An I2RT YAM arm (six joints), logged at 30 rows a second.
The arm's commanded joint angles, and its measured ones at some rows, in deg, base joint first. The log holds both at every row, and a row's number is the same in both.
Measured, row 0:
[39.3 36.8 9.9 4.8 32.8 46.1]
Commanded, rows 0 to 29:
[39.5 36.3 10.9 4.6 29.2 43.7]
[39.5 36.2 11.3 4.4 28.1 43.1]
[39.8 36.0 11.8 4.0 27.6 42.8]
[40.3 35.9 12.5 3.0 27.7 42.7]
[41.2 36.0 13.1 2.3 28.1 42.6]
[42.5 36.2 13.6 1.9 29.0 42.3]
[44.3 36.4 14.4 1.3 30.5 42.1]
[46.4 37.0 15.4 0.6 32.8 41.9]
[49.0 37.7 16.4 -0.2 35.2 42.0]
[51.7 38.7 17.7 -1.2 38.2 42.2]
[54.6 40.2 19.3 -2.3 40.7 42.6]
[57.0 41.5 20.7 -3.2 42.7 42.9]
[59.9 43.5 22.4 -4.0 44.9 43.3]
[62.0 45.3 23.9 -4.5 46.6 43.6]
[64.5 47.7 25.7 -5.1 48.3 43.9]
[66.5 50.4 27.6 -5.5 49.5 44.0]
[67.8 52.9 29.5 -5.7 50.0 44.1]
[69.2 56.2 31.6 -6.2 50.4 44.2]
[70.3 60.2 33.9 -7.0 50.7 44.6]
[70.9 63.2 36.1 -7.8 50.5 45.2]
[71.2 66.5 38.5 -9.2 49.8 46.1]
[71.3 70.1 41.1 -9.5 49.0 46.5]
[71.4 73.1 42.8 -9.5 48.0 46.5]
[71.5 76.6 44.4 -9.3 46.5 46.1]
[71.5 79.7 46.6 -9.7 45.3 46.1]
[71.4 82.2 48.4 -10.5 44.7 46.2]
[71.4 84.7 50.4 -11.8 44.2 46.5]
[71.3 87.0 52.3 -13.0 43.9 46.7]
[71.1 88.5 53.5 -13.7 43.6 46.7]
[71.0 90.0 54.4 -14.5 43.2 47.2]
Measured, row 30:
[71.2 87.2 52.2 -10.6 44.5 45.7]
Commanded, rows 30 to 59:
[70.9 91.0 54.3 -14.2 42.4 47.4]
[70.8 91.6 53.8 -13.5 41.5 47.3]
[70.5 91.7 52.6 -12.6 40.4 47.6]
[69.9 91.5 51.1 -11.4 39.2 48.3]
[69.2 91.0 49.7 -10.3 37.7 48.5]
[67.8 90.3 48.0 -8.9 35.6 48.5]
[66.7 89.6 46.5 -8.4 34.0 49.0]
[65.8 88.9 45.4 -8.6 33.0 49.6]
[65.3 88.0 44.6 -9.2 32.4 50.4]
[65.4 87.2 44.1 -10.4 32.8 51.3]
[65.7 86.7 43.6 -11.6 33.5 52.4]
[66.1 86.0 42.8 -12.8 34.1 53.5]
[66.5 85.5 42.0 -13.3 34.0 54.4]
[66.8 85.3 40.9 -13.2 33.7 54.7]
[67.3 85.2 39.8 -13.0 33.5 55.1]
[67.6 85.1 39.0 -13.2 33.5 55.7]
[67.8 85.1 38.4 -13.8 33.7 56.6]
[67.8 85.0 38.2 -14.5 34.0 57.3]
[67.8 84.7 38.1 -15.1 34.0 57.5]
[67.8 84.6 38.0 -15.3 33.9 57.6]
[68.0 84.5 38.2 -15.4 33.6 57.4]
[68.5 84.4 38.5 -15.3 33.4 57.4]
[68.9 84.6 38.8 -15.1 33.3 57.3]
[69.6 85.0 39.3 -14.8 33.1 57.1]
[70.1 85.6 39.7 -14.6 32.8 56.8]
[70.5 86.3 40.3 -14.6 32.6 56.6]
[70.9 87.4 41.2 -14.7 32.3 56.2]
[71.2 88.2 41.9 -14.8 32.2 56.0]
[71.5 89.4 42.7 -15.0 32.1 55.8]
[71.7 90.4 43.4 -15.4 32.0 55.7]
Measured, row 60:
[71.1 88.7 42.0 -14.5 32.7 55.8]
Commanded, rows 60 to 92:
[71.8 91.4 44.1 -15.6 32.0 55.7]
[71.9 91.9 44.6 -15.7 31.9 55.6]
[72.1 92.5 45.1 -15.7 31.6 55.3]
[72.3 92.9 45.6 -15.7 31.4 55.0]
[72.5 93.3 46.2 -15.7 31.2 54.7]
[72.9 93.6 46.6 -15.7 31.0 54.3]
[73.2 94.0 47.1 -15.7 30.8 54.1]
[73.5 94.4 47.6 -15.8 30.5 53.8]
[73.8 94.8 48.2 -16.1 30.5 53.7]
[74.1 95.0 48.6 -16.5 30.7 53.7]
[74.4 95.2 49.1 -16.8 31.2 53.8]
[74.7 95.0 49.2 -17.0 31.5 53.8]
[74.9 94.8 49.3 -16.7 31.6 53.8]
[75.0 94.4 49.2 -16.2 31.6 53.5]
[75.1 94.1 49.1 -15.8 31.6 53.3]
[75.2 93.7 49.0 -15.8 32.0 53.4]
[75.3 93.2 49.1 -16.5 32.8 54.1]
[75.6 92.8 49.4 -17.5 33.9 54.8]
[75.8 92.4 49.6 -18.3 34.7 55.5]
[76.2 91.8 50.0 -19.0 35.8 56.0]
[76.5 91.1 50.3 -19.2 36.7 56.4]
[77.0 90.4 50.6 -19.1 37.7 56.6]
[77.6 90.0 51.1 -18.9 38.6 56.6]
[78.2 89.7 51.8 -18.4 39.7 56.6]
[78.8 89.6 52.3 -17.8 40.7 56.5]
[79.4 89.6 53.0 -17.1 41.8 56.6]
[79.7 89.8 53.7 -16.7 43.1 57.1]
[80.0 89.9 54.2 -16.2 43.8 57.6]
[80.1 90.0 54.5 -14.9 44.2 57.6]
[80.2 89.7 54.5 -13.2 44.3 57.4]
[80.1 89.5 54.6 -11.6 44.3 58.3]
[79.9 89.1 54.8 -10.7 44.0 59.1]
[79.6 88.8 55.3 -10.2 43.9 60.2]
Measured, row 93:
[79.9 89.6 54.3 -14.1 41.5 57.2]
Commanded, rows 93 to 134:
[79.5 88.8 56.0 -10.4 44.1 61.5]
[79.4 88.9 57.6 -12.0 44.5 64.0]
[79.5 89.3 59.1 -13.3 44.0 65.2]
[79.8 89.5 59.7 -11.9 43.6 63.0]
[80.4 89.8 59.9 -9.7 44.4 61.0]
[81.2 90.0 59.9 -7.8 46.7 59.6]
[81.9 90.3 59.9 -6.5 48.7 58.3]
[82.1 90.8 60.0 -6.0 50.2 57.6]
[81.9 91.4 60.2 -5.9 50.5 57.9]
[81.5 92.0 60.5 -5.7 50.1 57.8]
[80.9 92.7 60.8 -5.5 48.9 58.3]
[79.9 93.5 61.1 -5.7 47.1 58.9]
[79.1 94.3 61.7 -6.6 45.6 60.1]
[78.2 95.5 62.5 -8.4 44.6 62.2]
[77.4 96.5 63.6 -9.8 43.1 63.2]
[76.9 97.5 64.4 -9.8 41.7 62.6]
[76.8 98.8 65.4 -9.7 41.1 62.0]
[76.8 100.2 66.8 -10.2 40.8 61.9]
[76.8 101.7 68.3 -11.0 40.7 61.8]
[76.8 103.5 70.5 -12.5 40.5 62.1]
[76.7 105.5 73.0 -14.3 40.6 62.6]
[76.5 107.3 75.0 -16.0 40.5 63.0]
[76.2 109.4 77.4 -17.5 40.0 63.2]
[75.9 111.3 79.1 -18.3 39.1 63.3]
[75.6 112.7 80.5 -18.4 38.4 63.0]
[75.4 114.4 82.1 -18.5 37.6 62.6]
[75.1 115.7 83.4 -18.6 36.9 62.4]
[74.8 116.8 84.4 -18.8 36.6 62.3]
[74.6 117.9 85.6 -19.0 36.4 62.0]
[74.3 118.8 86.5 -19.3 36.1 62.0]
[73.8 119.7 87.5 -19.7 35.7 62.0]
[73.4 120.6 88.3 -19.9 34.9 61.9]
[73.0 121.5 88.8 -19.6 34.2 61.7]
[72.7 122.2 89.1 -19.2 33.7 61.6]
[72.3 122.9 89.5 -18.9 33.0 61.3]
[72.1 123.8 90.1 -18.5 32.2 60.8]
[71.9 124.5 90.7 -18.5 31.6 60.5]
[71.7 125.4 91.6 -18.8 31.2 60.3]
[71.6 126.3 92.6 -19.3 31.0 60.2]
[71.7 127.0 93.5 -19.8 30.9 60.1]
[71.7 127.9 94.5 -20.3 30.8 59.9]
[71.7 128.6 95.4 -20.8 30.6 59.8]
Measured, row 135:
[71.6 127.2 93.5 -18.8 31.9 61.1]
